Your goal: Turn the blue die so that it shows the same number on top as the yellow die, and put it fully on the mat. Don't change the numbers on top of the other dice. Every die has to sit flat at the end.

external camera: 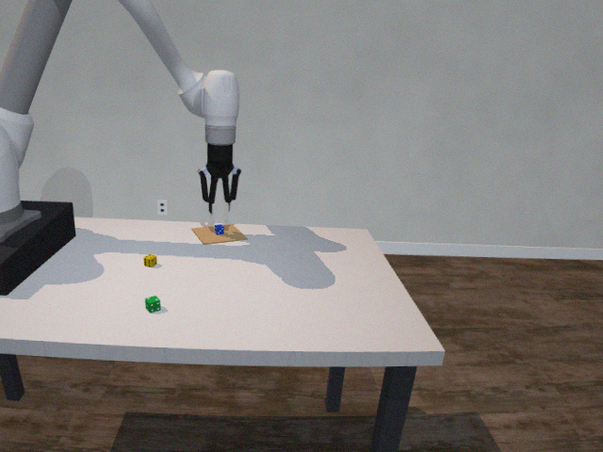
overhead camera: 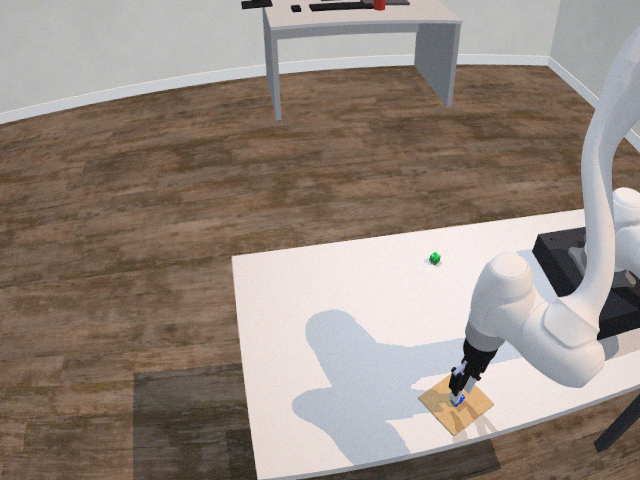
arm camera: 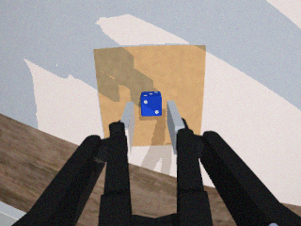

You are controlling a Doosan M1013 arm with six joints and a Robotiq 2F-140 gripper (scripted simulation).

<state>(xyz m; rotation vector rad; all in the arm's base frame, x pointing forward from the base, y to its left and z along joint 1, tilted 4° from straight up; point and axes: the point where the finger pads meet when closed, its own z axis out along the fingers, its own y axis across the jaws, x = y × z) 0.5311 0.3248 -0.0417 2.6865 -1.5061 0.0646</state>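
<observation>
Right now the blue die is 6 cm below my hand. The rest, counted from my hand: yellow die (27 cm to the right, 12 cm behind, 6 cm below); then tan mat (7 cm below); then green die (48 cm to the right, 6 cm below, 3 cm behind).
</observation>
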